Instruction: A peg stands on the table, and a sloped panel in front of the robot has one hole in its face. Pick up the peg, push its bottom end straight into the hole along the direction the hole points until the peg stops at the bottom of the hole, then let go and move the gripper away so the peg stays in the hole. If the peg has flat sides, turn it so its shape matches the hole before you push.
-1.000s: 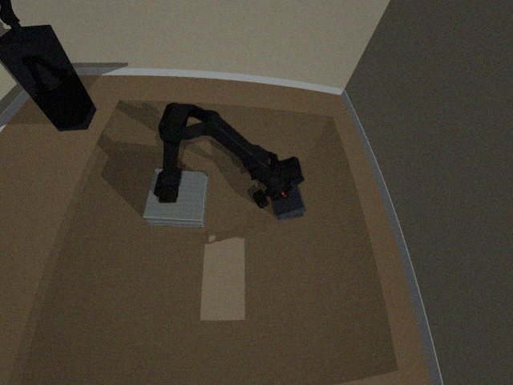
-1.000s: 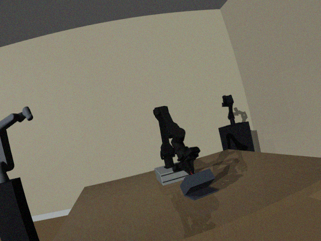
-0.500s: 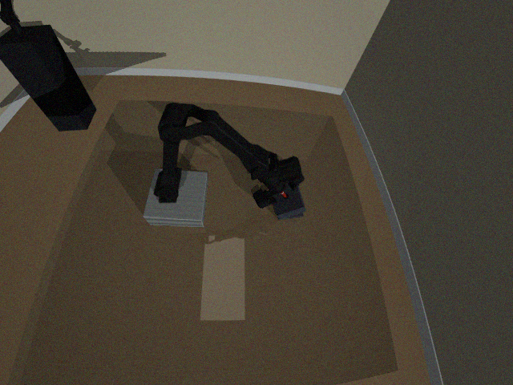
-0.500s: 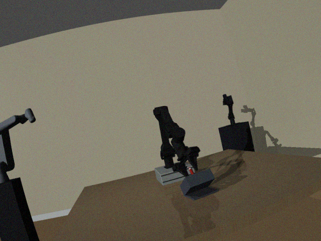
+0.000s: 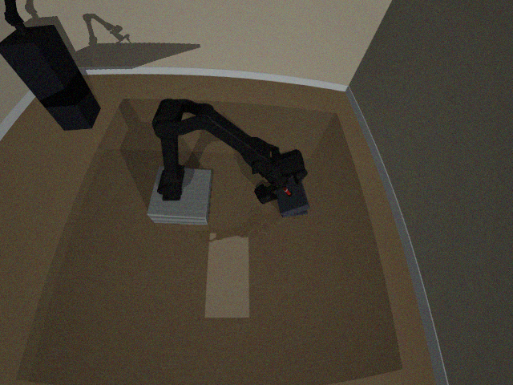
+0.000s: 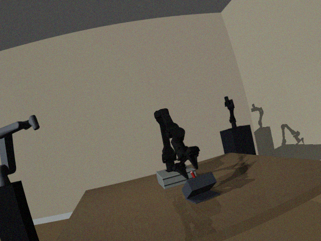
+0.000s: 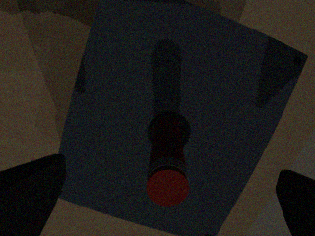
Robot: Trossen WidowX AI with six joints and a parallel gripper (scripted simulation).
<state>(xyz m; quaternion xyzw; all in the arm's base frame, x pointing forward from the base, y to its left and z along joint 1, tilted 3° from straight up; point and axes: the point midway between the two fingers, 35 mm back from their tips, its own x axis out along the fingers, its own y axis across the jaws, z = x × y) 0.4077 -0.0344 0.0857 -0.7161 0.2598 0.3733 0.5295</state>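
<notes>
Right now the red round peg is 1 cm below my gripper tip. From my gripper tip the other things lie so: sloped panel (3 cm ahead, 1 cm to the left, 6 cm below).
</notes>
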